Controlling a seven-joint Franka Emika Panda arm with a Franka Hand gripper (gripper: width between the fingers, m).
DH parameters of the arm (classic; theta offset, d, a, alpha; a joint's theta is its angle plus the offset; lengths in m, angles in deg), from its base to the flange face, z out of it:
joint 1: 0 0.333 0 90
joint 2: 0 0 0 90
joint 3: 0 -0.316 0.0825 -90
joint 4: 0 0 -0.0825 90
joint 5: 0 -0.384 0 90
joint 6: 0 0 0.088 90
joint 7: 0 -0.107 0 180
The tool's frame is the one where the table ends.
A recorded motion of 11 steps. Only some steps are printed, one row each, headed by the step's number.
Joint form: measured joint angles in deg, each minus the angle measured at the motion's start. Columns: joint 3, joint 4, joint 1, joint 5, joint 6, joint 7, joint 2.
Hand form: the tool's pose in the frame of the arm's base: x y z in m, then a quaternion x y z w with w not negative. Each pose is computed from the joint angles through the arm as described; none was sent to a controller.
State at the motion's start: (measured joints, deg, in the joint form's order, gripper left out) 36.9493 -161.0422 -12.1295 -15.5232 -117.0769 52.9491 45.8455
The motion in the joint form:
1: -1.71 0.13 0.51 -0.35 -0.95 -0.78 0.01
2: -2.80 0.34 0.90 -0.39 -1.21 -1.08 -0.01
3: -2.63 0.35 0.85 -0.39 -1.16 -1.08 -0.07
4: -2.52 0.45 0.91 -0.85 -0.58 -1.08 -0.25
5: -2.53 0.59 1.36 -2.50 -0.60 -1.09 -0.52
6: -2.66 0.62 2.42 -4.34 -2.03 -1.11 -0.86
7: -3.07 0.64 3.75 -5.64 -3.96 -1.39 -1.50
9: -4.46 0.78 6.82 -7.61 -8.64 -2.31 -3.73
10: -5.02 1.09 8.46 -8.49 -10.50 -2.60 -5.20
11: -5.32 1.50 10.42 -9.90 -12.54 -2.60 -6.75
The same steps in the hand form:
1: 0.2421 -0.2024 0.3932 -0.94244 -0.05700 -0.20447 0.25835
2: 0.2468 -0.1982 0.3969 -0.94412 -0.06390 -0.20239 0.25217
3: 0.2463 -0.1990 0.3963 -0.94395 -0.06233 -0.20234 0.25323
4: 0.2463 -0.1983 0.3956 -0.94261 -0.06111 -0.20059 0.25983
5: 0.2493 -0.1963 0.3963 -0.93906 -0.05660 -0.20560 0.26961
6: 0.2557 -0.1935 0.3975 -0.93599 -0.05257 -0.21577 0.27314
7: 0.2641 -0.1895 0.3978 -0.93538 -0.05045 -0.22158 0.27096
9: 0.2844 -0.1788 0.3955 -0.93836 -0.04853 -0.22481 0.25804
10: 0.2947 -0.1730 0.3933 -0.94001 -0.05007 -0.22287 0.25337
11: 0.3058 -0.1670 0.3912 -0.94025 -0.05117 -0.22433 0.25099

